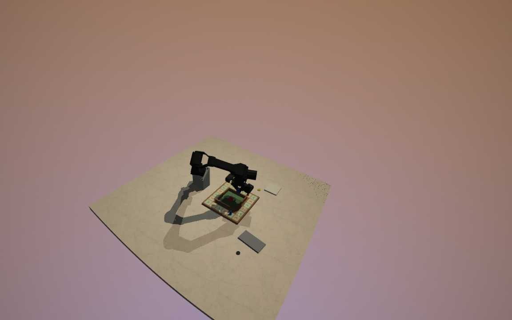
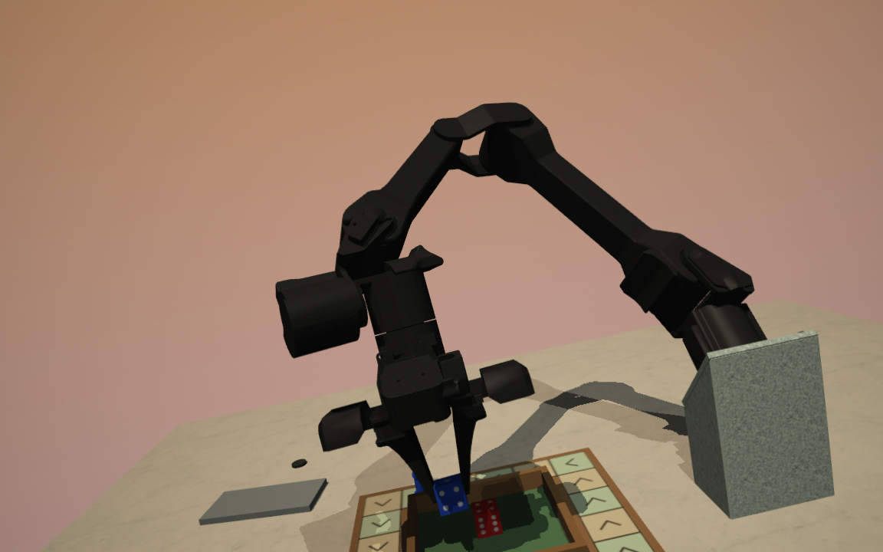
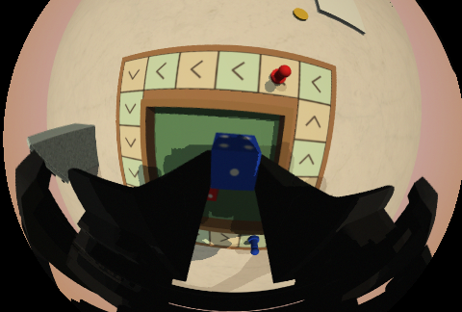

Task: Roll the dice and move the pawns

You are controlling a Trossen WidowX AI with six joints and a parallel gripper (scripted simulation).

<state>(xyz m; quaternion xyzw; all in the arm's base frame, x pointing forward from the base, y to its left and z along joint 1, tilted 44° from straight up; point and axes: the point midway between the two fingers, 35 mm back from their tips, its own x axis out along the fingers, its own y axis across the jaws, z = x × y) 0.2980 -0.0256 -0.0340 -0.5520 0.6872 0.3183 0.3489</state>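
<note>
The red pawn is 70 mm to the left of my gripper tip, 50 mm below it and 40 mm ahead of it. Round my gripper tip: small yellow disc (170 mm to the left, 90 mm ahead, 80 mm below); green tray (80 mm below, 40 mm to the right, 30 mm behind); blue pawn (150 mm to the right, 50 mm below, 20 mm ahead).
</note>
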